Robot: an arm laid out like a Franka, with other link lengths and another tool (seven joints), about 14 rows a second.
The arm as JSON. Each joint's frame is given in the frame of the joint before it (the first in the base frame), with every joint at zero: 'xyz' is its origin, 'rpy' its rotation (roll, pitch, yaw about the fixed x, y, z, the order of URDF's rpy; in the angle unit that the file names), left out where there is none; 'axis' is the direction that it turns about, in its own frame. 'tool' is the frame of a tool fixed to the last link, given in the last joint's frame.
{
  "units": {
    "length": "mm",
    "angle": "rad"
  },
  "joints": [
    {
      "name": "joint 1",
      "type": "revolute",
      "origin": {
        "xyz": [
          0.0,
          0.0,
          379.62
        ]
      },
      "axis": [
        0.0,
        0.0,
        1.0
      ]
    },
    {
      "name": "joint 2",
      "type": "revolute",
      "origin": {
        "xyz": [
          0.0,
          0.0,
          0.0
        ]
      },
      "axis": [
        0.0,
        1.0,
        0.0
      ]
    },
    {
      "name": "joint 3",
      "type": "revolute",
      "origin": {
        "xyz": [
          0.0,
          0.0,
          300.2
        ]
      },
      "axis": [
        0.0,
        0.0,
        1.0
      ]
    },
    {
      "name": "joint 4",
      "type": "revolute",
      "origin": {
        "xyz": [
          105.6,
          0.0,
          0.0
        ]
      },
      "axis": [
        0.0,
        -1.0,
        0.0
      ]
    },
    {
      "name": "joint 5",
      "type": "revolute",
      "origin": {
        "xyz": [
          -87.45,
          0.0,
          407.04
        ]
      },
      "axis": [
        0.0,
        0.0,
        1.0
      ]
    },
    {
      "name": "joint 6",
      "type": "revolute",
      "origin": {
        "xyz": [
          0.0,
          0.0,
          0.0
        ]
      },
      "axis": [
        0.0,
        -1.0,
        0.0
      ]
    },
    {
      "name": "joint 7",
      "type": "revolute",
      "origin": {
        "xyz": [
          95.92,
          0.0,
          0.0
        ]
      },
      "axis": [
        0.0,
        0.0,
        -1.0
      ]
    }
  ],
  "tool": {
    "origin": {
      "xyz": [
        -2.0,
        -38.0,
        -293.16
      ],
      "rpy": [
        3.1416,
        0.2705,
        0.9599
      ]
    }
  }
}
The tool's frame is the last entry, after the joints.
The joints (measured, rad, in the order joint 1, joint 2, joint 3, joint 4, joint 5, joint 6, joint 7), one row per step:
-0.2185, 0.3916, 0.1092, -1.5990, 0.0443, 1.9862, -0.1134
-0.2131, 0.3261, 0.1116, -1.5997, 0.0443, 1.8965, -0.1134
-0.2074, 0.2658, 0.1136, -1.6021, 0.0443, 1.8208, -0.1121
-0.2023, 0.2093, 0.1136, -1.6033, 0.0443, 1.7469, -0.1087
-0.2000, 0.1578, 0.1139, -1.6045, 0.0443, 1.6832, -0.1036
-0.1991, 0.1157, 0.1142, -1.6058, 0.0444, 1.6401, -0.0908
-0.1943, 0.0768, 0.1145, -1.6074, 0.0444, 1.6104, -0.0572
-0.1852, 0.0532, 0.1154, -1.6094, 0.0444, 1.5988, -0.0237
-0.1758, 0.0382, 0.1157, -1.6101, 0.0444, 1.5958, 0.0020
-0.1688, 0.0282, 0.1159, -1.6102, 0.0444, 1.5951, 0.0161
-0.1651, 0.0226, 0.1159, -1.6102, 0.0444, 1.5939, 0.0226
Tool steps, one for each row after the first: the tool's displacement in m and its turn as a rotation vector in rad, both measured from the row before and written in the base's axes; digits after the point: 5 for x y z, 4 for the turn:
-0.01761, 0.00782, 0.03754, -0.0016, 0.0252, 0.0148
-0.01714, 0.00736, 0.03369, -0.0030, 0.0184, 0.0120
-0.01881, 0.00555, 0.03116, -0.0037, 0.0194, 0.0069
-0.01793, 0.00365, 0.02801, -0.0042, 0.0143, 0.0016
-0.01355, 0.00224, 0.02290, -0.0050, 0.0037, -0.0090
-0.01095, 0.00434, 0.02130, -0.0072, -0.0050, -0.0267
-0.00539, 0.00674, 0.01270, -0.0055, -0.0077, -0.0228
-0.00212, 0.00620, 0.00861, -0.0038, -0.0097, -0.0158
-0.00088, 0.00453, 0.00598, -0.0023, -0.0083, -0.0068
-0.00073, 0.00234, 0.00330, -0.0011, -0.0040, -0.0027

